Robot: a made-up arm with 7 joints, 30 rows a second.
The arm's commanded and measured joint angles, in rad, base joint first. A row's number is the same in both.
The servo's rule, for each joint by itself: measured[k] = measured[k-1] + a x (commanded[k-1-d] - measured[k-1]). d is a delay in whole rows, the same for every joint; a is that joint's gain. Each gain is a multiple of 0.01, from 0.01 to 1. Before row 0 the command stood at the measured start. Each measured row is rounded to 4 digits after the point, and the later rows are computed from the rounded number. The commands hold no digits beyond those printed.
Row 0, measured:
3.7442 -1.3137 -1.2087 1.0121 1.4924 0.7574 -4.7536
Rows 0 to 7, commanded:
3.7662 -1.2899 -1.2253 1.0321 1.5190 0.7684 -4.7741
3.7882 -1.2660 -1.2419 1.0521 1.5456 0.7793 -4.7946
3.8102 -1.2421 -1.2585 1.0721 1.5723 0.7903 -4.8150
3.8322 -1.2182 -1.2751 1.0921 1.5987 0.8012 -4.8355
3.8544 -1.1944 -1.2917 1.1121 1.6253 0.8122 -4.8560
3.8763 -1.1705 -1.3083 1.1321 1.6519 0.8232 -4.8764
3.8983 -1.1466 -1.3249 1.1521 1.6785 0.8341 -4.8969
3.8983 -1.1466 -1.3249 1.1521 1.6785 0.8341 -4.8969
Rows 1 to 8, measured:
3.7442 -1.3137 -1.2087 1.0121 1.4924 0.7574 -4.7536
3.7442 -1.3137 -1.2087 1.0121 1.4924 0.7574 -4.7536
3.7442 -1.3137 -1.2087 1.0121 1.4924 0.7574 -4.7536
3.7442 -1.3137 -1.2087 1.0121 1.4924 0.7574 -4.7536
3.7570 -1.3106 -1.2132 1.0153 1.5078 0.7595 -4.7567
3.7751 -1.3048 -1.2209 1.0212 1.5297 0.7633 -4.7624
3.7955 -1.2966 -1.2311 1.0293 1.5544 0.7684 -4.7703
3.8168 -1.2864 -1.2430 1.0393 1.5801 0.7746 -4.7801
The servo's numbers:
d 4
a 0.58 0.13 0.27 0.16 0.58 0.19 0.15

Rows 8 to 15, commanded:
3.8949 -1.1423 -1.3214 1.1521 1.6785 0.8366 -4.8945
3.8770 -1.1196 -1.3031 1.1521 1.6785 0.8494 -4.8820
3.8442 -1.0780 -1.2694 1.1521 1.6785 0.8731 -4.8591
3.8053 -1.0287 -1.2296 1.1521 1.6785 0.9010 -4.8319
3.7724 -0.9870 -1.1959 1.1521 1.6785 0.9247 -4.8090
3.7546 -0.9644 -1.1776 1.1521 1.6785 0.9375 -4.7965
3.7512 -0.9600 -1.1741 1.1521 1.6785 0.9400 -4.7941
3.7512 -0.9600 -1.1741 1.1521 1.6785 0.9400 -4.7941
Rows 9 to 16, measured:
3.8386 -1.2744 -1.2561 1.0509 1.6063 0.7817 -4.7915
3.8605 -1.2609 -1.2702 1.0639 1.6327 0.7896 -4.8042
3.8824 -1.2460 -1.2850 1.0780 1.6593 0.7981 -4.8181
3.8916 -1.2331 -1.2958 1.0899 1.6704 0.8049 -4.8299
3.8935 -1.2213 -1.3027 1.0999 1.6751 0.8109 -4.8396
3.8839 -1.2081 -1.3028 1.1083 1.6771 0.8182 -4.8460
3.8609 -1.1912 -1.2938 1.1153 1.6779 0.8286 -4.8480
3.8287 -1.1701 -1.2765 1.1212 1.6782 0.8424 -4.8456

